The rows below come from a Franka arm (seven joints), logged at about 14 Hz.
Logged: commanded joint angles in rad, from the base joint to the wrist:
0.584, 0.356, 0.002, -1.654, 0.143, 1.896, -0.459
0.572, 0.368, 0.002, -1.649, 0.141, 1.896, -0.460
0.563, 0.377, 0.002, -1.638, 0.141, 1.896, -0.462
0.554, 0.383, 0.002, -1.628, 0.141, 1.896, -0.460
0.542, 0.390, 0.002, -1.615, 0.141, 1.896, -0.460
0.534, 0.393, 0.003, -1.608, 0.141, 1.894, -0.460
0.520, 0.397, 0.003, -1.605, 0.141, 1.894, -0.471
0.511, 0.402, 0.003, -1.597, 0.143, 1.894, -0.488
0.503, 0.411, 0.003, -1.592, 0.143, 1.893, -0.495
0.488, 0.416, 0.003, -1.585, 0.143, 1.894, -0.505
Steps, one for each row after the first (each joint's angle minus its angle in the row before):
-0.012, 0.012, 0.000, 0.005, -0.002, 0.000, -0.001
-0.009, 0.009, 0.000, 0.011, 0.000, 0.000, -0.002
-0.009, 0.006, 0.000, 0.010, 0.000, 0.000, 0.002
-0.012, 0.007, 0.000, 0.013, 0.000, 0.000, 0.000
-0.008, 0.003, 0.001, 0.007, 0.000, -0.002, 0.000
-0.014, 0.004, 0.000, 0.003, 0.000, 0.000, -0.011
-0.009, 0.005, 0.000, 0.008, 0.002, 0.000, -0.017
-0.008, 0.009, 0.000, 0.005, 0.000, -0.001, -0.007
-0.015, 0.005, 0.000, 0.007, 0.000, 0.001, -0.010

